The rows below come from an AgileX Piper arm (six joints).
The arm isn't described. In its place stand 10 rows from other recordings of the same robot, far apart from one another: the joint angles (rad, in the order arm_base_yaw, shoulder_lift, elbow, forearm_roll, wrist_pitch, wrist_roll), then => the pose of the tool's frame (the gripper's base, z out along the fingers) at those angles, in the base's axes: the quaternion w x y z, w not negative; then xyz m.
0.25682, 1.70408, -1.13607, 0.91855, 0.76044, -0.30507 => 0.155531 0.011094 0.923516 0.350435 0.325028 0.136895 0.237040
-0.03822, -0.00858, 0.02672, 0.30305, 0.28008, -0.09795 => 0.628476 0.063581 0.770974 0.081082 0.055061 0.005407 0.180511
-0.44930, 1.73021, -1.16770, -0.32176, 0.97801, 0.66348 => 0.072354 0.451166 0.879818 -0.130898 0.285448 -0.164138 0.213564
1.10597, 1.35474, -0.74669, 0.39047, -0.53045, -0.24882 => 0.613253 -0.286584 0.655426 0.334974 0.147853 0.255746 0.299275
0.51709, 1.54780, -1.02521, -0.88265, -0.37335, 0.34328 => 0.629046 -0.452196 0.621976 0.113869 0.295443 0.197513 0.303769
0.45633, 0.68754, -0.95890, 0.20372, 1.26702, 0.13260 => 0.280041 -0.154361 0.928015 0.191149 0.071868 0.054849 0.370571
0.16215, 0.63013, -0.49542, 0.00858, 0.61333, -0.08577 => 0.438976 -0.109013 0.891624 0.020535 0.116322 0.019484 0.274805
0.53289, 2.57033, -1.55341, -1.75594, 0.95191, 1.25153 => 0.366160 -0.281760 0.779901 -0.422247 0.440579 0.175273 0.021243
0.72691, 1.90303, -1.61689, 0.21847, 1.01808, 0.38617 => 0.094953 -0.126472 0.971146 0.178507 0.295696 0.285447 0.265800
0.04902, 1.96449, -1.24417, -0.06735, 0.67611, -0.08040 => 0.129941 -0.087318 0.987318 -0.026355 0.382488 0.014928 0.150548
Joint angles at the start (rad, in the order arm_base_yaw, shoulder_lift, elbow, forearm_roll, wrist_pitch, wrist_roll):
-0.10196, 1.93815, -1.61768, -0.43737, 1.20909, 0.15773
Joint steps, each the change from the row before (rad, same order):
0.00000, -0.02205, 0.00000, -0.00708, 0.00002, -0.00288
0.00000, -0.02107, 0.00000, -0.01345, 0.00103, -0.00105
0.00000, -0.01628, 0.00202, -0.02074, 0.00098, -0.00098
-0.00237, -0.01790, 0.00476, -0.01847, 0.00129, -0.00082
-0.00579, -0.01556, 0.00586, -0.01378, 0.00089, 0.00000
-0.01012, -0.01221, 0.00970, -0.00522, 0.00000, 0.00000
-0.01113, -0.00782, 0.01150, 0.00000, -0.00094, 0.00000
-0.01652, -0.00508, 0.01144, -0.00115, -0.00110, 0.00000
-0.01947, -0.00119, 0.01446, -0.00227, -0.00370, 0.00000
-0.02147, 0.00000, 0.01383, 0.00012, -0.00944, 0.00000
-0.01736, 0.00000, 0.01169, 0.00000, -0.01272, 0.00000
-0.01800, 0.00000, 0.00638, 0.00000, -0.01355, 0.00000
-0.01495, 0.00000, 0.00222, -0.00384, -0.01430, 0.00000
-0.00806, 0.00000, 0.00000, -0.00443, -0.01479, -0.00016
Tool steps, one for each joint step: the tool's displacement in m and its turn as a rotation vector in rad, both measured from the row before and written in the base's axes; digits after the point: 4 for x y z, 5 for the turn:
-0.0030, -0.0002, 0.0090, -0.00945, -0.02002, 0.00415
-0.0031, -0.0007, 0.0088, -0.01539, -0.01824, 0.00318
-0.0028, -0.0013, 0.0066, -0.02188, -0.01080, 0.00421
-0.0036, -0.0020, 0.0064, -0.01958, -0.00968, 0.00086
-0.0037, -0.0029, 0.0050, -0.01455, -0.00741, -0.00405
-0.0038, -0.0039, 0.0023, -0.00541, -0.00190, -0.00933
-0.0033, -0.0038, -0.0001, 0.00043, 0.00283, -0.01067
-0.0034, -0.0059, -0.0011, -0.00029, 0.00550, -0.01580
-0.0032, -0.0070, -0.0033, -0.00033, 0.01024, -0.01728
-0.0029, -0.0075, -0.0036, 0.00194, 0.00538, -0.01688
-0.0021, -0.0060, -0.0030, 0.00132, 0.00040, -0.01116
-0.0016, -0.0063, -0.0015, 0.00017, -0.00555, -0.01141
-0.0009, -0.0056, -0.0003, -0.00457, -0.00938, -0.00719
0.0002, -0.0032, 0.0004, -0.00582, -0.01166, 0.00025

